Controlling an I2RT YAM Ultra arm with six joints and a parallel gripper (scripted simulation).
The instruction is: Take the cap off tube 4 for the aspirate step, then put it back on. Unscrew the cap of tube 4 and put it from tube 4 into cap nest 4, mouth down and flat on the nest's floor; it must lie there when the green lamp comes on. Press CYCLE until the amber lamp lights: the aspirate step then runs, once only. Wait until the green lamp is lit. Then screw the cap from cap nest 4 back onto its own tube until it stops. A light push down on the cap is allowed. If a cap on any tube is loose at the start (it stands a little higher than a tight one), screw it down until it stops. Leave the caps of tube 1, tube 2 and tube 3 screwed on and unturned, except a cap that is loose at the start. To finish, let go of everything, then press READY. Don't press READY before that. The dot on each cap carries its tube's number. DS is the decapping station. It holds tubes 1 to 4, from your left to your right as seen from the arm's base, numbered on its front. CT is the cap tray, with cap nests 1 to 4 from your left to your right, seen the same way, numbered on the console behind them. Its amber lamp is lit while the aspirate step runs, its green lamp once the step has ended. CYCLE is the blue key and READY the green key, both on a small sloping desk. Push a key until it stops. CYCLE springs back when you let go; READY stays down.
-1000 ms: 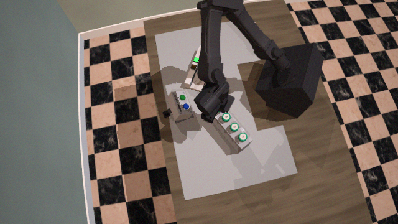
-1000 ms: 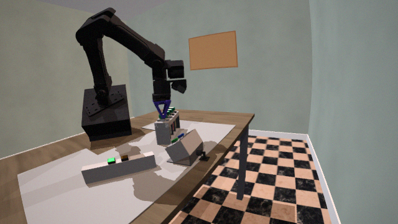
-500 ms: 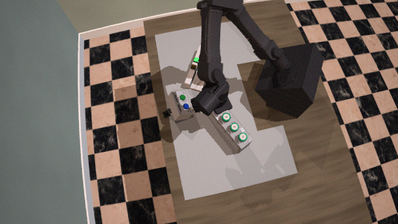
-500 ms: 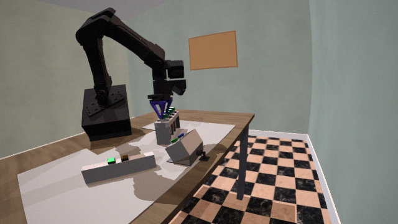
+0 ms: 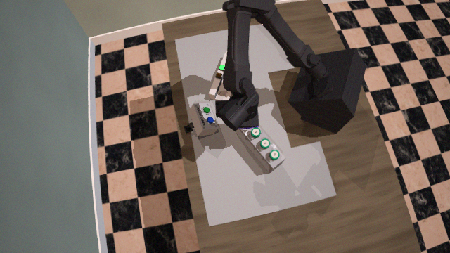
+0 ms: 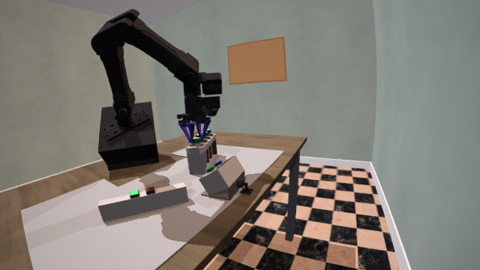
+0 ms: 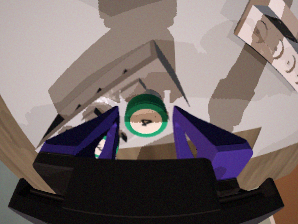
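Now: the cap 3 20 mm behind my hand and 50 mm to the left of it. The rest, counted from my hand: cap 2: 50 mm behind, 90 mm to the left; green ready key: 140 mm ahead, 90 mm to the right, 50 mm below; blue cycle key: 130 mm ahead, 50 mm to the right, 50 mm below.
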